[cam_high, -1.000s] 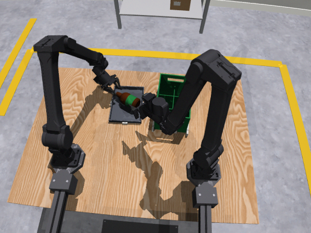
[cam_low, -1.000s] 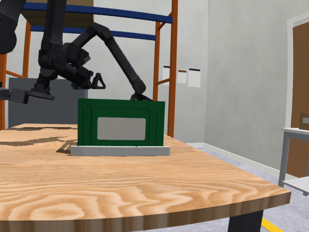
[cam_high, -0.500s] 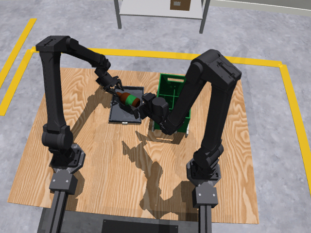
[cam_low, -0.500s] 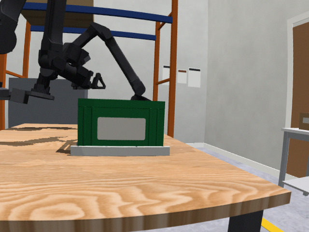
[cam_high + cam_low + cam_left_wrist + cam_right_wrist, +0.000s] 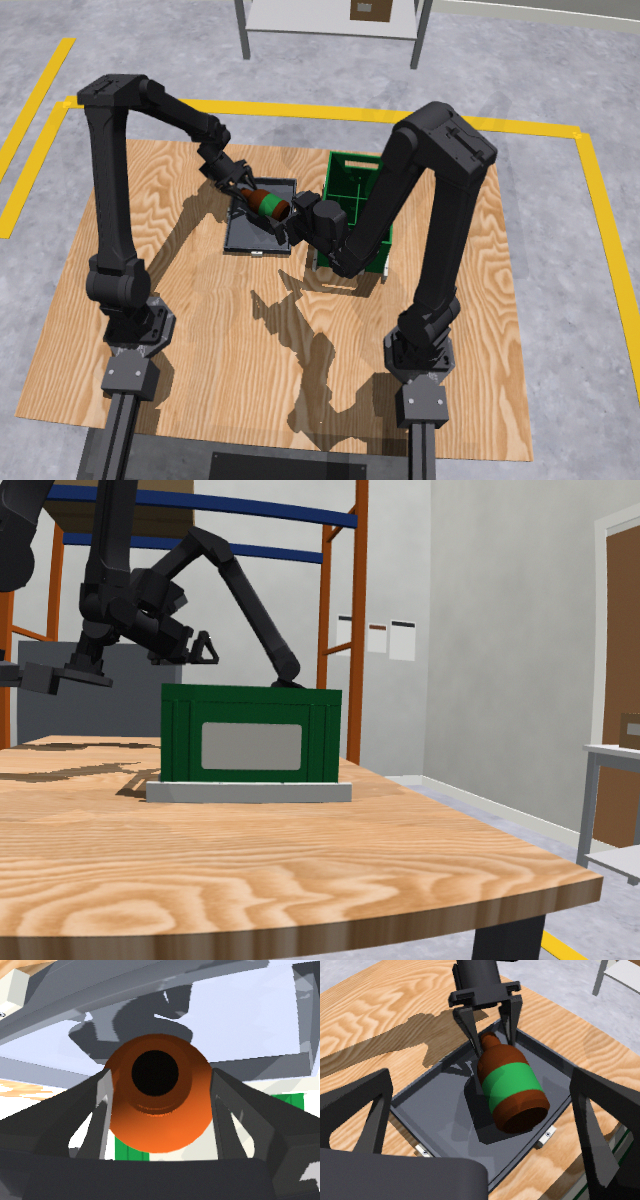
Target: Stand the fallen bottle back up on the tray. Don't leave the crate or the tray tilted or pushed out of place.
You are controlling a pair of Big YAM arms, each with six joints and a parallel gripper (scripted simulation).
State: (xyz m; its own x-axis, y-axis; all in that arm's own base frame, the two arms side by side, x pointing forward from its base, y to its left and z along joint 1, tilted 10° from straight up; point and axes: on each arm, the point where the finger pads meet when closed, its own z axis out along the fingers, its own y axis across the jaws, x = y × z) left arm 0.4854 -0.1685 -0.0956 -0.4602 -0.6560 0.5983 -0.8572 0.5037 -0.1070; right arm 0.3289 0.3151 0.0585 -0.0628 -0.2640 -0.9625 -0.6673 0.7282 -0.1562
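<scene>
My left gripper is now 4 cm past the tray, 4 cm to the left of it and 3 cm above it. From my left hand the other things lie so: green crate 6 cm behind, 32 cm to the right, 4 cm above.
</scene>
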